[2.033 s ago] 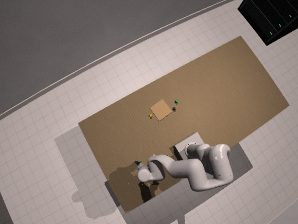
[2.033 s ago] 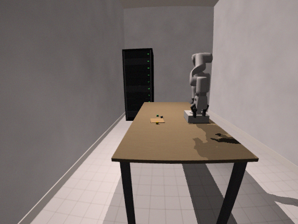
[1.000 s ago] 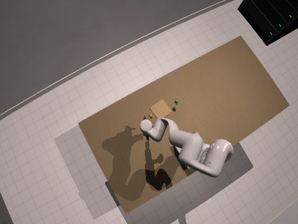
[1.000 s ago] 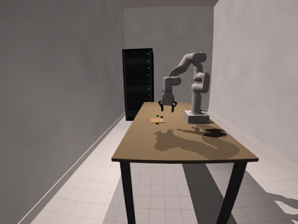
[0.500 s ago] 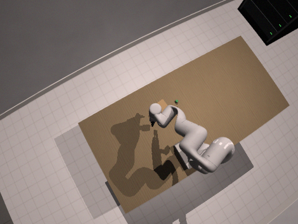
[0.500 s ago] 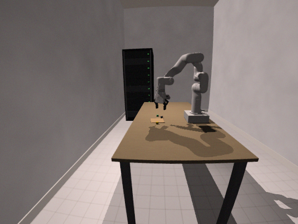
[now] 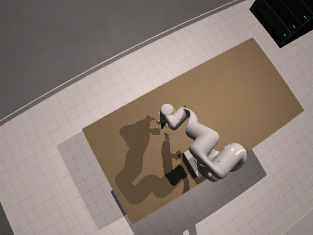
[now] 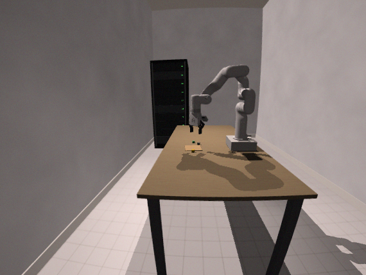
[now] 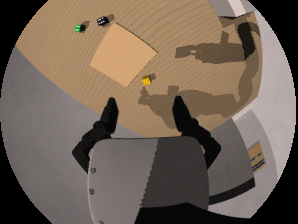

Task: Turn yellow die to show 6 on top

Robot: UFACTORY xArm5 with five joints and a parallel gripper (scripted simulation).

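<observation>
My gripper is now 2 cm short of the yellow die, 3 cm to the right of it and 15 cm above it. Also, from my hand: green die: 1 cm behind, 23 cm to the right, 15 cm below; then black die: 5 cm behind, 17 cm to the right, 15 cm below; then tan mat: 1 cm ahead, 7 cm to the right, 16 cm below.
</observation>
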